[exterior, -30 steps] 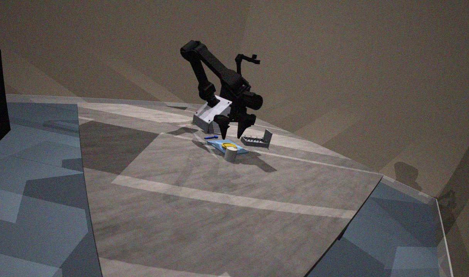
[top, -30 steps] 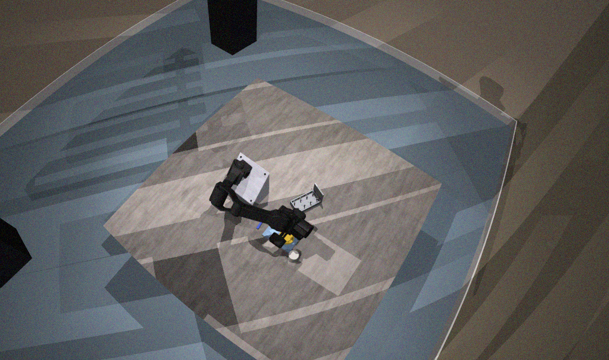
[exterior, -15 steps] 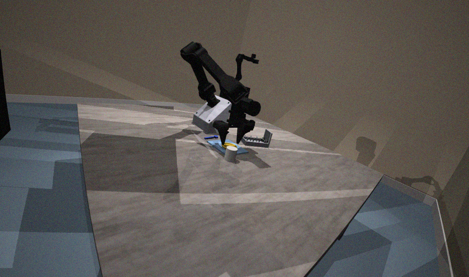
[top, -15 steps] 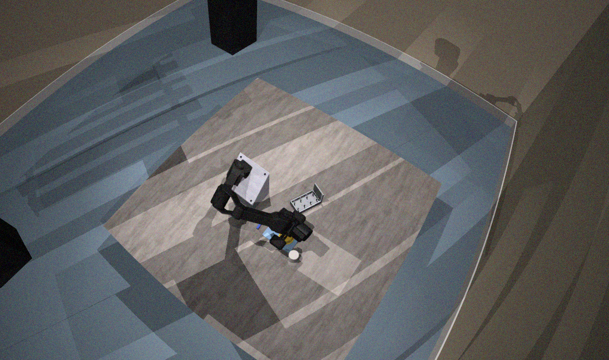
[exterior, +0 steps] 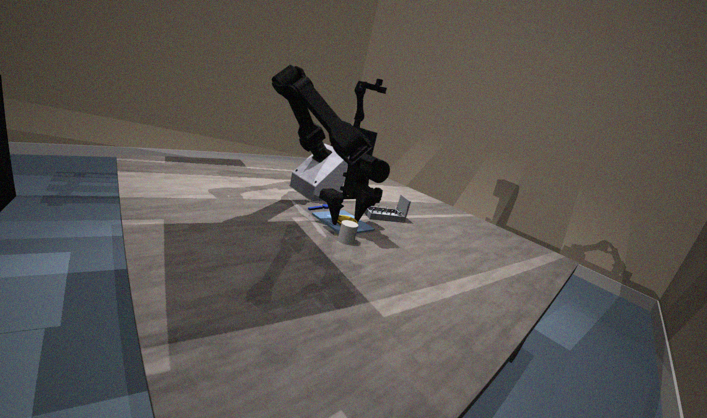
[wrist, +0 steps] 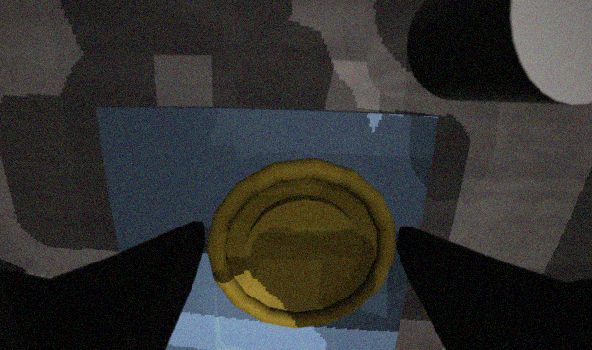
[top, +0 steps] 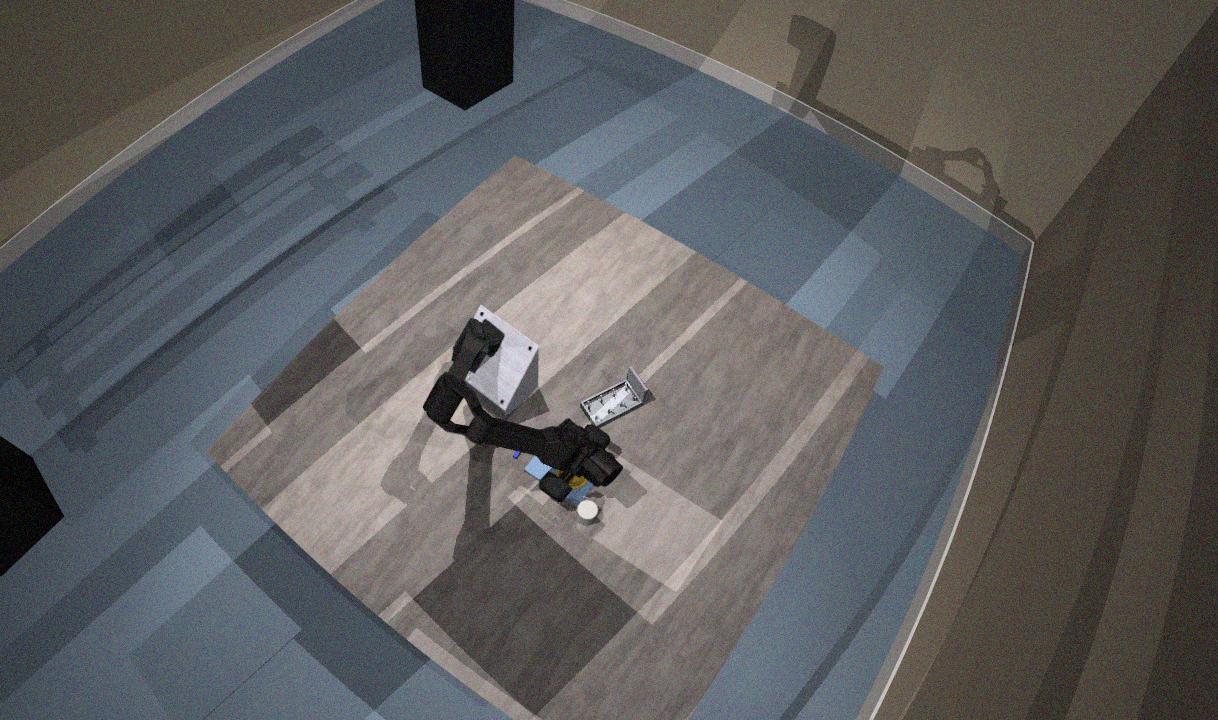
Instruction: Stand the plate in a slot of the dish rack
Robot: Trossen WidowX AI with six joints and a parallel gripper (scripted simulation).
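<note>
The light blue mat lies 30 mm behind my gripper tip, 10 mm to the left of it and 10 mm below it. Also, from my gripper tip: yellow plate: 10 mm above; then white cup: 80 mm ahead, 50 mm to the right, 20 mm above; then blue spoon: 140 mm behind, 10 mm below.
</note>
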